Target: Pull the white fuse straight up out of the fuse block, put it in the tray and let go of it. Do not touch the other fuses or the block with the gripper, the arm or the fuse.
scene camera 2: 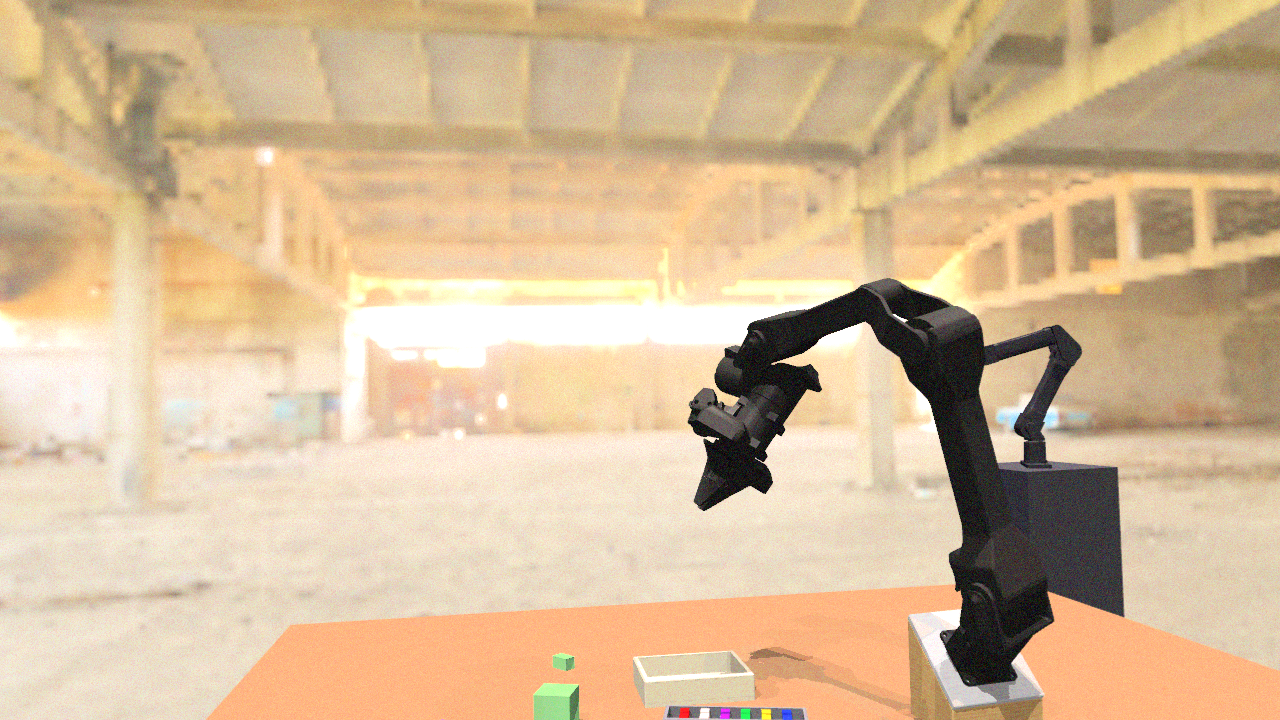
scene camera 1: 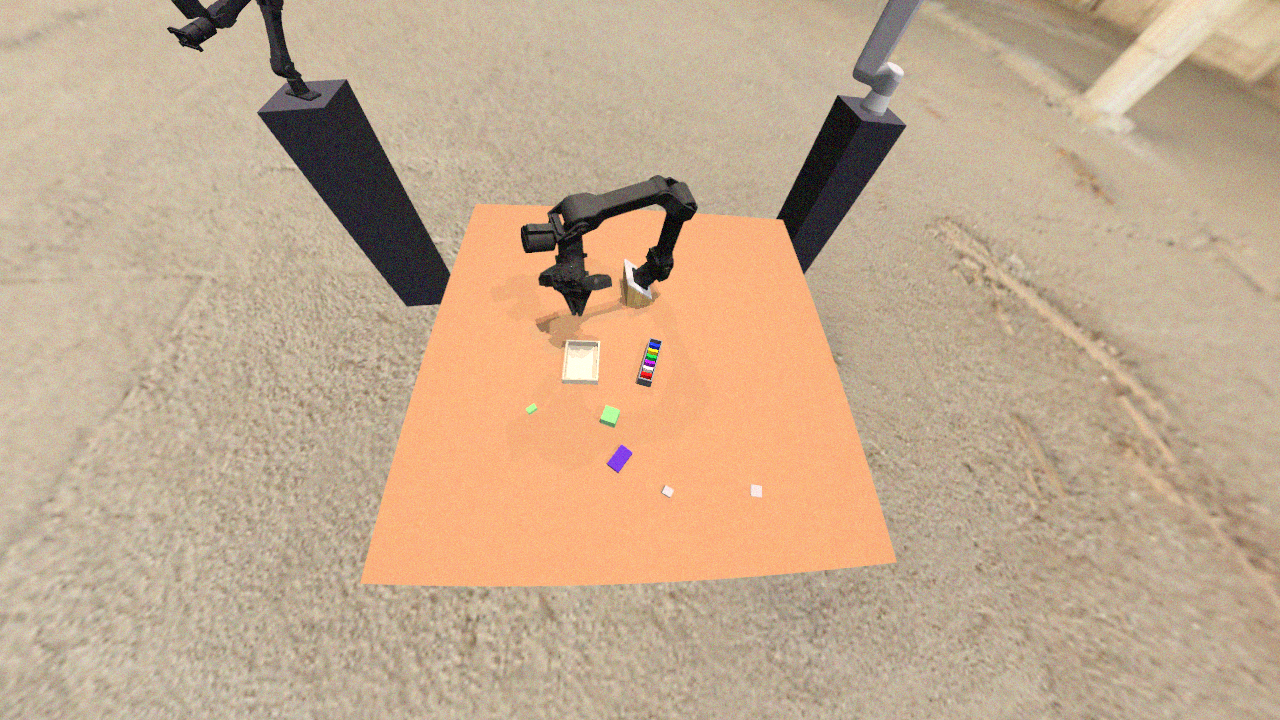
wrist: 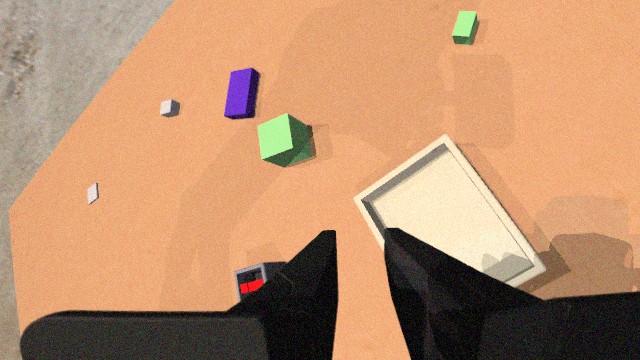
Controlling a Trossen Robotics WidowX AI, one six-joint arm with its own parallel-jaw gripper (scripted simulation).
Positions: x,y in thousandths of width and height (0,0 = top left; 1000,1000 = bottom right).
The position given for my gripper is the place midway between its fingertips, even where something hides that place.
Labels:
My gripper shows in scene camera 2 (546,703), in scene camera 1 (451,438) and in the wrist view (563,674).

